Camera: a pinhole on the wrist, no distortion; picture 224 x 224 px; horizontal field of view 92.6 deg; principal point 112.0 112.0 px. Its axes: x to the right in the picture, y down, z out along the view. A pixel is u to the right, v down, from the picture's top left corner.
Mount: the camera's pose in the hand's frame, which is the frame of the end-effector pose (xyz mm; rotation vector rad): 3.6 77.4 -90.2 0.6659 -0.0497 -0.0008
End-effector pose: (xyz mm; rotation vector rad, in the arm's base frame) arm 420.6 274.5 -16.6 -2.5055 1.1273 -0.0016
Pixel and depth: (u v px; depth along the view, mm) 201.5 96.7 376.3
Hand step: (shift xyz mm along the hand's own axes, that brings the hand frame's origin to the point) 301.3 -202.5 186.5
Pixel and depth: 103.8 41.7 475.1
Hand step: -50.0 -460.8 88.5
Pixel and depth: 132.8 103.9 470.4
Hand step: 73.6 -242.6 261.4
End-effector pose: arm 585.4 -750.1 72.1 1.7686 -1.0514 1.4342
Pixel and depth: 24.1 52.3 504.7
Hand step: -429.5 -448.7 113.3
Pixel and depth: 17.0 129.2 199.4
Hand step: -182.9 -17.6 78.0
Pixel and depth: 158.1 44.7 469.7
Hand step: 188.4 -448.3 105.5
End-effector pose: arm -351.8 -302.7 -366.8 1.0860 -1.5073 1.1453
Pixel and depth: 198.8 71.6 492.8
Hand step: 382.8 -379.8 200.2
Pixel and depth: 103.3 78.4 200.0
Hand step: -21.0 -95.2 27.3
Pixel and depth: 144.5 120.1 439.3
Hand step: 116.0 -169.9 281.4
